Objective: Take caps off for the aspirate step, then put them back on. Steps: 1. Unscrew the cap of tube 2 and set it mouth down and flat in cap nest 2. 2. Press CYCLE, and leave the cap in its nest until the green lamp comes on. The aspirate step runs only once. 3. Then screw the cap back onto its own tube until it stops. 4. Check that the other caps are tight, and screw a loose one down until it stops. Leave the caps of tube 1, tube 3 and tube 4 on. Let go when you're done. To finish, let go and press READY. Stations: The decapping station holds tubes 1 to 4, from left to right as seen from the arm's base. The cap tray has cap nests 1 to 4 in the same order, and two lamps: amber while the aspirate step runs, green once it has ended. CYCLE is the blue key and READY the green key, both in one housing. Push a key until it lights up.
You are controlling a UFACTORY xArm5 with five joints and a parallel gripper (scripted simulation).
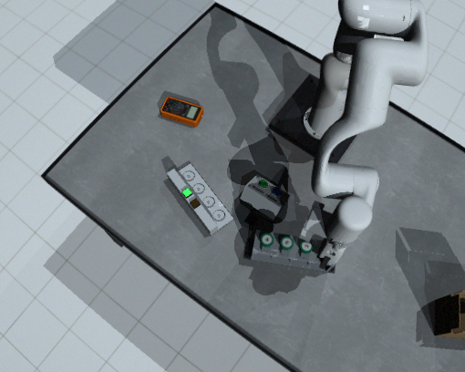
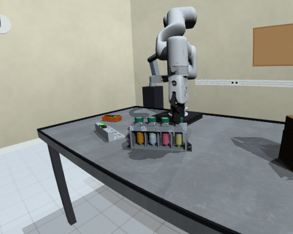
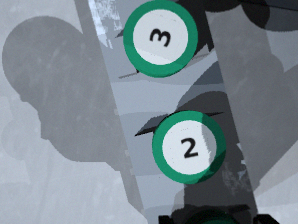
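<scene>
Now: the tube 2's threaded neck 2 cm ahead of my hand, 5 cm to the right of it and 1 cm below it. Round my hand: key housing 6 cm behind, 23 cm to the right, 7 cm below; green key 8 cm behind, 25 cm to the right, 6 cm below; blue key 8 cm behind, 20 cm to the right, 6 cm below.
</scene>
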